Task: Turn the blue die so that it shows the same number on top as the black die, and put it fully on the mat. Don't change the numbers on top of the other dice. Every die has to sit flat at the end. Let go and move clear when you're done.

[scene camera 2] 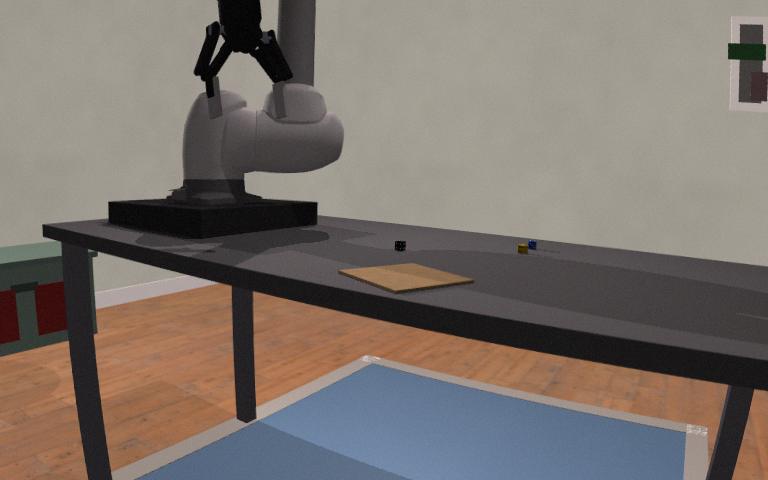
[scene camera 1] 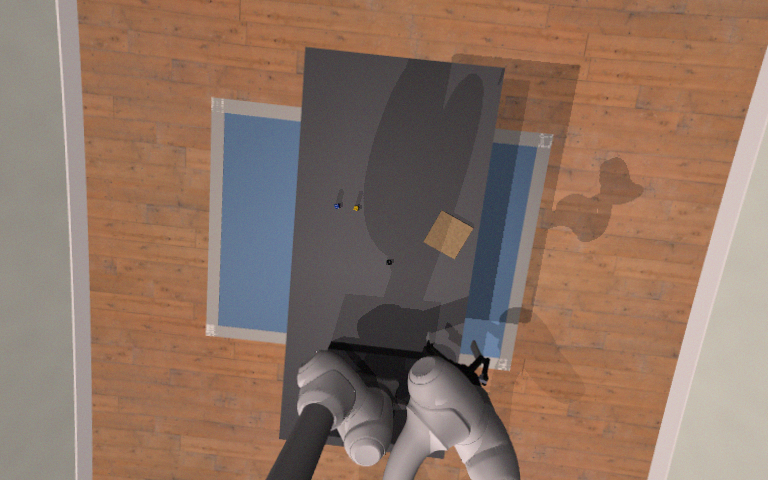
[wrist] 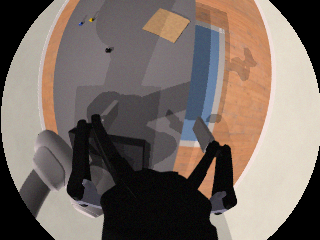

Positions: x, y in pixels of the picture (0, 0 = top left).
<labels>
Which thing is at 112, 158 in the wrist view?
My gripper.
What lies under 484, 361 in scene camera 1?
My gripper.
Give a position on a tan mat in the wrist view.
170, 27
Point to a tan mat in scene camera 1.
448, 234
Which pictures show the tan mat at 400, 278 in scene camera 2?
Scene camera 2, scene camera 1 and the wrist view: all of them.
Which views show my gripper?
Scene camera 2, scene camera 1 and the wrist view: all of them.
</labels>
